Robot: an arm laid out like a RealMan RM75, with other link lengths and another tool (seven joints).
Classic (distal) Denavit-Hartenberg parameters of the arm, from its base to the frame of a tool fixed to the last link. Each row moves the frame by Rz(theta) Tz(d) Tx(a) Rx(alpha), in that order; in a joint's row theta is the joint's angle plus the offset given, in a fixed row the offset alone. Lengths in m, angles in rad.
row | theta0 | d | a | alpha
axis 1 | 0 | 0.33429 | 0 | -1.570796
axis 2 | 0 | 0 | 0 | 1.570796
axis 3 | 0 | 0.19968 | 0 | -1.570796
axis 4 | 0 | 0 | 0 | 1.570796
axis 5 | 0 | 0.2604 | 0 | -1.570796
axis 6 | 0 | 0 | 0 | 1.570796
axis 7 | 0.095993 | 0.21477 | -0.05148 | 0.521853
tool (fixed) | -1.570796 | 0.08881 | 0 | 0
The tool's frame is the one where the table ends.
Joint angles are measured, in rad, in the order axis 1, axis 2, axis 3, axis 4, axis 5, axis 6, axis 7. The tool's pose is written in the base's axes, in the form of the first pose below.
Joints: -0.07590, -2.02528, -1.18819, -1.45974, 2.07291, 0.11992, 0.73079
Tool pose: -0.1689, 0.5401, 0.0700, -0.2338, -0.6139, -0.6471, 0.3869
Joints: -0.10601, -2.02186, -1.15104, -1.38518, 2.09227, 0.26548, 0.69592
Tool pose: -0.1777, 0.5447, 0.0786, -0.2161, -0.5883, -0.6706, 0.3970
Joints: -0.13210, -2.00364, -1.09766, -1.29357, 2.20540, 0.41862, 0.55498
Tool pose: -0.1836, 0.5440, 0.0807, -0.2139, -0.5645, -0.6937, 0.3929
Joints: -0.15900, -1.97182, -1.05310, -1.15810, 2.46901, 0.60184, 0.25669
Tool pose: -0.1802, 0.5392, 0.0764, -0.2401, -0.5455, -0.7214, 0.3526
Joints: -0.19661, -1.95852, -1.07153, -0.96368, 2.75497, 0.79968, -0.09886
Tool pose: -0.1859, 0.5305, 0.0631, -0.2625, -0.5591, -0.7324, 0.2865
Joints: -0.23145, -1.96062, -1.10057, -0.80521, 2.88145, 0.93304, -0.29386
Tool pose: -0.2031, 0.5215, 0.0518, -0.2625, -0.5839, -0.7266, 0.2495
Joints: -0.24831, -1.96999, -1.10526, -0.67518, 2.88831, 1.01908, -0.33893
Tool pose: -0.2343, 0.5116, 0.0483, -0.2522, -0.5929, -0.7211, 0.2546
